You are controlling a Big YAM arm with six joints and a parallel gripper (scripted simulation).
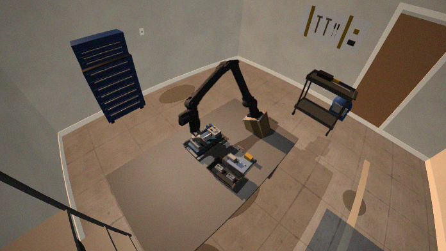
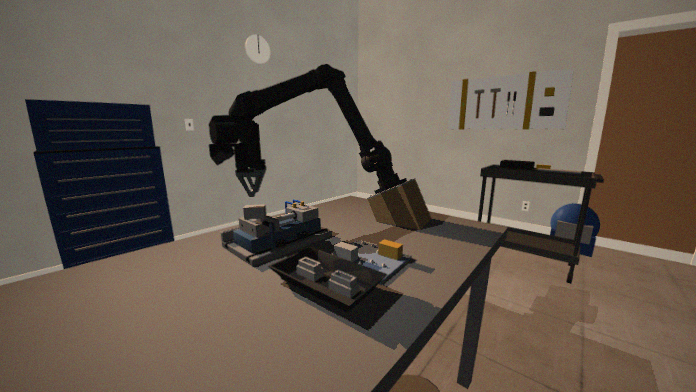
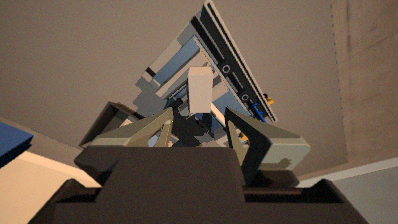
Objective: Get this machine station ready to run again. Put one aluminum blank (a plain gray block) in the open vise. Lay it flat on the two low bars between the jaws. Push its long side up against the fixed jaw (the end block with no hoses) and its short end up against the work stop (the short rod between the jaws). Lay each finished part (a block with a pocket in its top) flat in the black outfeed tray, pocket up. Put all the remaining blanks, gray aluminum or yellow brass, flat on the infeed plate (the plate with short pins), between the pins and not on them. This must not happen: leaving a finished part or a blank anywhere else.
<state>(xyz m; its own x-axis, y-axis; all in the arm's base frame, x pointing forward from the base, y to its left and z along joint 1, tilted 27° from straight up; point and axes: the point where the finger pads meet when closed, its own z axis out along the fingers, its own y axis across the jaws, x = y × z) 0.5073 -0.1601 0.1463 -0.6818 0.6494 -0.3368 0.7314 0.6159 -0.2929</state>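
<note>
Now: hand 140 mm above the vise, 70 mm past it and 20 mm to the right of it. From my hand the other things lie so: yellow brass blank 370 mm to the left, 170 mm behind, 150 mm below.
</note>
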